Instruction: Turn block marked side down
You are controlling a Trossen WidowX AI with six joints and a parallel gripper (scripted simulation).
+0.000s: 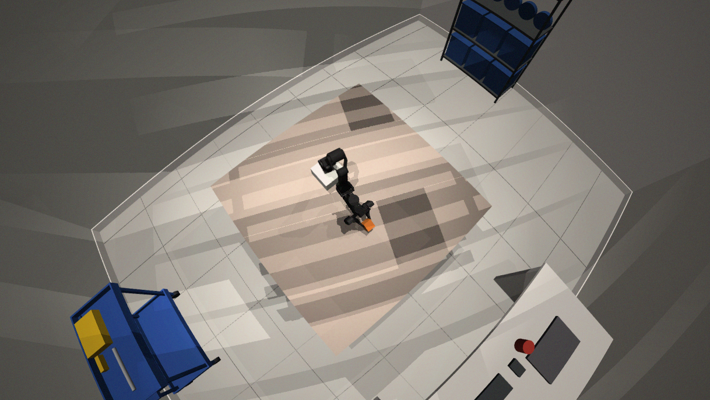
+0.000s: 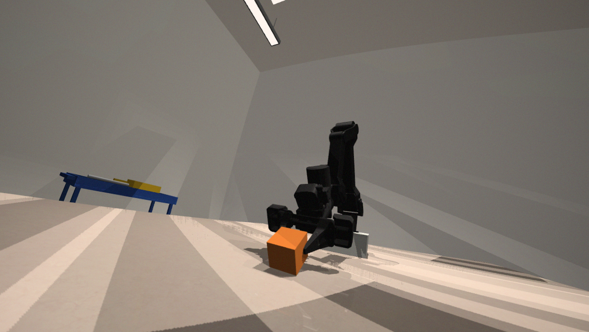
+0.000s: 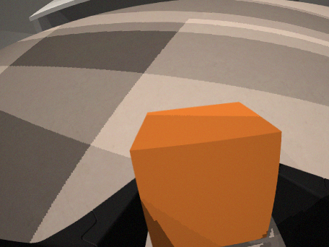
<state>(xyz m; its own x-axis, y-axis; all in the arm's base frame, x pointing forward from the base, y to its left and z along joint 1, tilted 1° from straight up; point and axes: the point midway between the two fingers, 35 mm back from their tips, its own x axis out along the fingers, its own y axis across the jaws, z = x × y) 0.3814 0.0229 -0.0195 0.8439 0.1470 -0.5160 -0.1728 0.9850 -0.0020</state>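
My gripper tip is 10 mm above the orange block.
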